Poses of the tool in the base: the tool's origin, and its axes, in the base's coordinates. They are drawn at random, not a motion.
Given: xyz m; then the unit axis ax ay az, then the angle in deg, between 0 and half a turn.
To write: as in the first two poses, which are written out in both.
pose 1, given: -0.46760 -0.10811 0.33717 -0.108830 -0.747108 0.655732 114.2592
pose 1, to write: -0.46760 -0.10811 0.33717 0.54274 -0.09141 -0.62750 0.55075
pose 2, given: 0.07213 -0.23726 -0.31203 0.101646 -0.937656 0.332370 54.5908
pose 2, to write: 0.07213 -0.23726 -0.31203 0.88865 0.04661 -0.42999 0.15242
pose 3, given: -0.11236 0.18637 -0.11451 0.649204 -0.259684 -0.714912 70.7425
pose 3, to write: -0.11236 0.18637 -0.11451 0.81542 0.37581 -0.15032 -0.41384
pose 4, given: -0.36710 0.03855 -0.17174 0.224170 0.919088 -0.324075 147.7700
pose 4, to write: -0.36710 0.03855 -0.17174 0.27757 0.21536 0.88297 -0.31134
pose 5, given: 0.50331 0.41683 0.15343 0.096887 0.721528 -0.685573 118.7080
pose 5, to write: 0.50331 0.41683 0.15343 0.50973 0.08336 0.62075 -0.58982
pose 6, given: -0.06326 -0.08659 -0.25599 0.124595 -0.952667 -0.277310 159.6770
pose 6, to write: -0.06326 -0.08659 -0.25599 0.17642 0.12264 -0.93772 -0.27296
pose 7, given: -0.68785 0.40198 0.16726 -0.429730 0.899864 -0.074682 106.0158
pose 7, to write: -0.68785 0.40198 0.16726 0.60170 -0.34323 0.71874 -0.05965
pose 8, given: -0.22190 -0.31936 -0.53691 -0.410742 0.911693 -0.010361 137.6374
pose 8, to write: -0.22190 -0.31936 -0.53691 0.36132 -0.38299 0.85010 -0.00966
